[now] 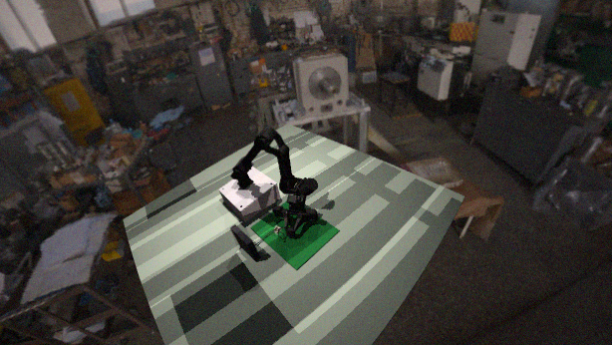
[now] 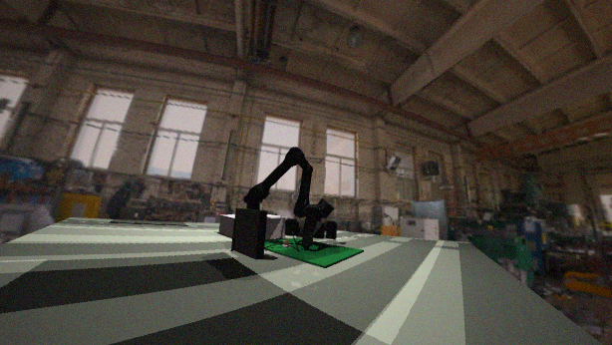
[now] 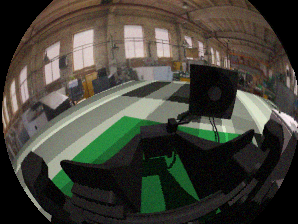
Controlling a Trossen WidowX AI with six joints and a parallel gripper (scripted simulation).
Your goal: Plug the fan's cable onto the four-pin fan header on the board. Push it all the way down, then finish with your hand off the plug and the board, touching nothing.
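My gripper tip is 3 cm past the green board, 3 cm to the right of it and 6 cm above it. Also, from my gripper tip: dark plug 1 cm below; black fan 8 cm behind, 16 cm to the right, 1 cm above.
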